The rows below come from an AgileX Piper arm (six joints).
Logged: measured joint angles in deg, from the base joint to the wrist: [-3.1 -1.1 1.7 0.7 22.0 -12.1]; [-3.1 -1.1 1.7 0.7 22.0 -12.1]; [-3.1 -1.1 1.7 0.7 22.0 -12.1]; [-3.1 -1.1 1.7 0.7 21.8 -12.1]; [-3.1 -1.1 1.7 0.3 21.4 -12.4]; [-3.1 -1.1 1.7 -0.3 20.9 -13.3]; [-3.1 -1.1 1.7 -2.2 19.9 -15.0]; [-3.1 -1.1 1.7 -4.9 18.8 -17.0]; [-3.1 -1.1 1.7 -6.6 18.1 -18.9]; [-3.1 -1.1 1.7 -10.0 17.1 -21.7]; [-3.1 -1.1 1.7 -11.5 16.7 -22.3]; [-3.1 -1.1 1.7 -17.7 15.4 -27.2]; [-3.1 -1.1 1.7 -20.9 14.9 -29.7]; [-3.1 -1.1 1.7 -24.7 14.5 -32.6]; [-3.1 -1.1 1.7 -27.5 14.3 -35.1]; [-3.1 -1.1 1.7 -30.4 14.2 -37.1]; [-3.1 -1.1 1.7 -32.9 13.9 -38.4]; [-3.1 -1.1 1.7 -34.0 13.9 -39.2]
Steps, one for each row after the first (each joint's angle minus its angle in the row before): [0.0 0.0 0.0 0.0 0.0 0.0]; [0.0 0.0 0.0 0.0 0.0 0.0]; [0.0 0.0 0.0 0.0 -0.2 0.0]; [0.0 0.0 0.0 -0.4 -0.4 -0.3]; [0.0 0.0 0.0 -0.6 -0.5 -0.9]; [0.0 0.0 0.0 -1.9 -1.0 -1.7]; [0.0 0.0 0.0 -2.7 -1.1 -2.0]; [0.0 0.0 0.0 -1.7 -0.7 -1.9]; [0.0 0.0 0.0 -3.4 -1.0 -2.8]; [0.0 0.0 0.0 -1.5 -0.4 -0.6]; [0.0 0.0 0.0 -6.2 -1.3 -4.9]; [0.0 0.0 0.0 -3.2 -0.5 -2.5]; [0.0 0.0 0.0 -3.8 -0.4 -2.9]; [0.0 0.0 0.0 -2.8 -0.2 -2.5]; [0.0 0.0 0.0 -2.9 -0.1 -2.0]; [0.0 0.0 0.0 -2.5 -0.3 -1.3]; [0.0 0.0 0.0 -1.1 0.0 -0.8]
